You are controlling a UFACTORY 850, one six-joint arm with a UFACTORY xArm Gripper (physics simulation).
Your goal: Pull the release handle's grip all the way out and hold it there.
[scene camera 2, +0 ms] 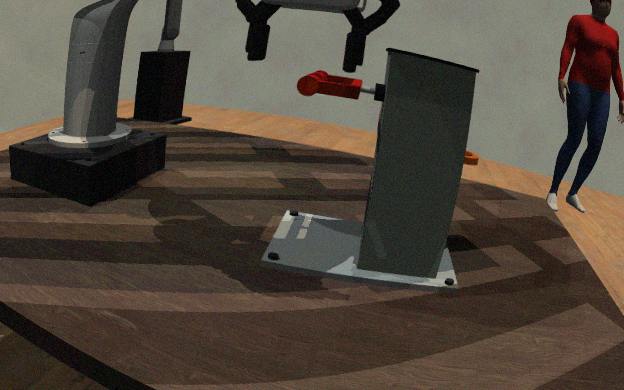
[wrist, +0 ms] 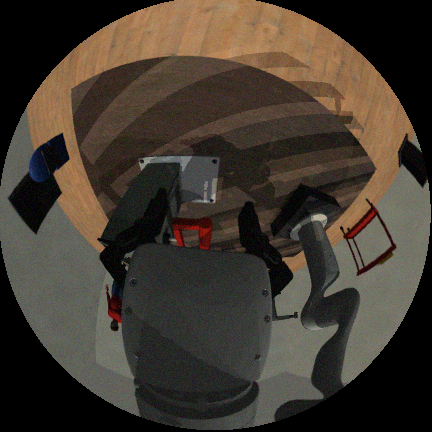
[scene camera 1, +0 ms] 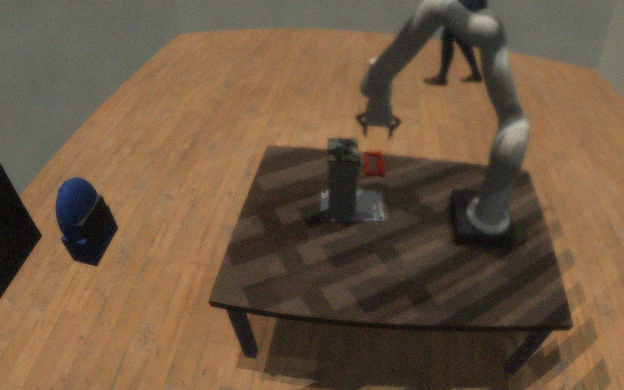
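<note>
The release handle's red grip [scene camera 1: 381, 163] [scene camera 2: 340, 87] [wrist: 205, 235] is a rectangular loop with a thick outer bar. It sticks out sideways from the upper part of a tall grey-green post [scene camera 1: 343, 190] [scene camera 2: 420, 165] [wrist: 134, 206]. In scene camera 2, a short length of pale rod [scene camera 2: 368, 90] shows between the grip and a black collar [scene camera 2: 380, 92] on the post. My gripper [scene camera 1: 378, 136] [scene camera 2: 304, 64] [wrist: 204, 203] is open and empty, pointing down. Its fingertips are above the grip and apart from it, one towards the post and one beyond the outer bar.
The post stands on a grey base plate [scene camera 1: 372, 204] [scene camera 2: 310, 250] [wrist: 200, 180] on the dark table [scene camera 1: 300, 285]. An orange part [scene camera 2: 471, 158] projects behind the post. My arm's black base [scene camera 2: 50, 172] stands on the grip's side. A person [scene camera 2: 590, 55] stands beyond the table.
</note>
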